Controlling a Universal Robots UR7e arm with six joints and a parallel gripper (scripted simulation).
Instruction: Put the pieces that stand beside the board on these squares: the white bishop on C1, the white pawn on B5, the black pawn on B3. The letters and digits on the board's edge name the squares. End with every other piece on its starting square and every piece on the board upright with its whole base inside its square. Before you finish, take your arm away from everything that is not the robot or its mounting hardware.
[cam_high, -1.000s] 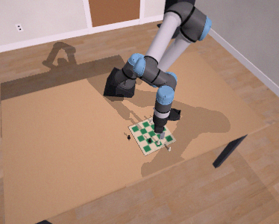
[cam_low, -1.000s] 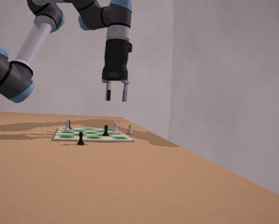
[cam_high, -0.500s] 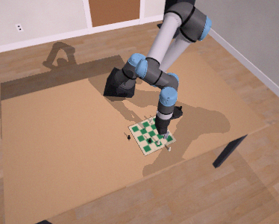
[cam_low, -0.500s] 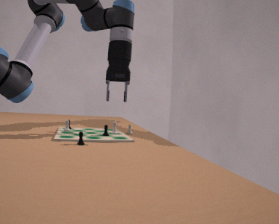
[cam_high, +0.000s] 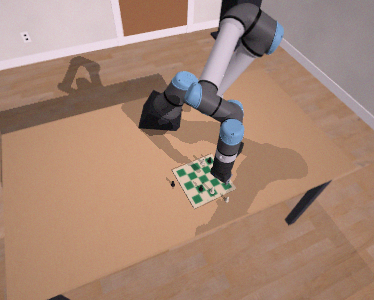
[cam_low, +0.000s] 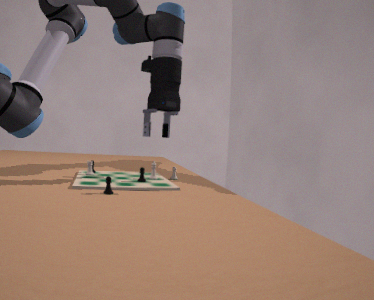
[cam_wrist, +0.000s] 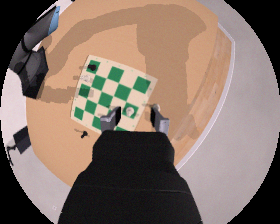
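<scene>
My hand is 50 mm short of the white pawn, 10 mm to the right of it and 110 mm above it. Also, from my hand: chessboard: 80 mm behind, 30 mm to the right, 120 mm below.
</scene>
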